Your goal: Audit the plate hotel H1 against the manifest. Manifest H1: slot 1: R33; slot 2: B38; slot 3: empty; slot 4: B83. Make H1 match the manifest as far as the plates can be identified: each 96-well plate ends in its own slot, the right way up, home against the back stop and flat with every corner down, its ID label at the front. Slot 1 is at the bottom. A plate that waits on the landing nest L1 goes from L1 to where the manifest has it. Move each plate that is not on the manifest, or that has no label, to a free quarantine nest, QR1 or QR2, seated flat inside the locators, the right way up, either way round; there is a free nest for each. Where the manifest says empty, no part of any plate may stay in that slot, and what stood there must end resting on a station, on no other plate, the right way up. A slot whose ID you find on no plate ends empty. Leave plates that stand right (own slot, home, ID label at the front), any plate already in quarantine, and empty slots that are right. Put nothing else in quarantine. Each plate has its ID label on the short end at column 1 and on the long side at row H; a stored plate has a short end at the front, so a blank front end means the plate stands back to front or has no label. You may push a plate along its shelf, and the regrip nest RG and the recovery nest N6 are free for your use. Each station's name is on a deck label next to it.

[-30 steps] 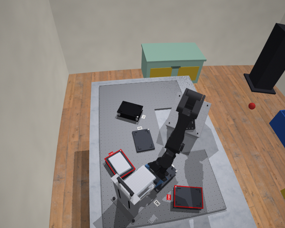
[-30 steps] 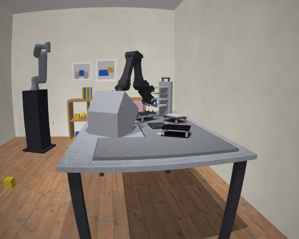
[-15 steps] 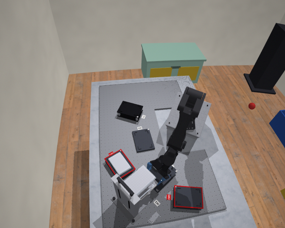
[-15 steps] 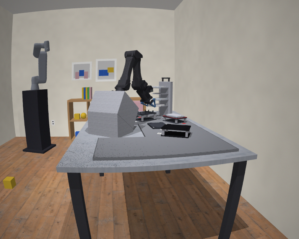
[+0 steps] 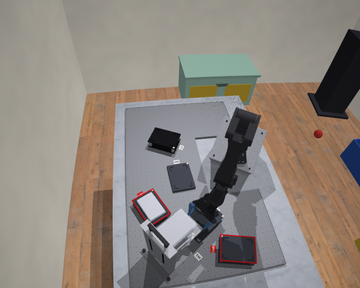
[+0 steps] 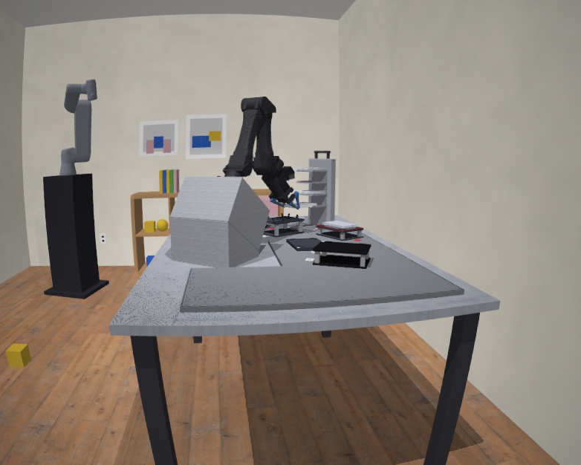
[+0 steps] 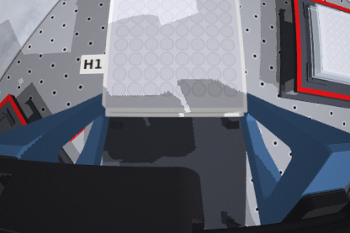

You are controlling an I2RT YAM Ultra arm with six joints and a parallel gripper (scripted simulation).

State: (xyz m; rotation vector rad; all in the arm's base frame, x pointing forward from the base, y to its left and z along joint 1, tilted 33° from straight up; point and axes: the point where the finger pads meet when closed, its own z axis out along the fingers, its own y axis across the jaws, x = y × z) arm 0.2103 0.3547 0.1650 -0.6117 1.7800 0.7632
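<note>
Right now the white 96-well plate is 40 mm ahead of my hand and 40 mm to the left of it. Also, from my hand: H1 deck label: 30 mm behind, 120 mm to the left, 110 mm below; then RG label: 110 mm behind, 120 mm to the right, 110 mm below; then regrip nest RG: 40 mm behind, 40 mm to the right, 50 mm below.
</note>
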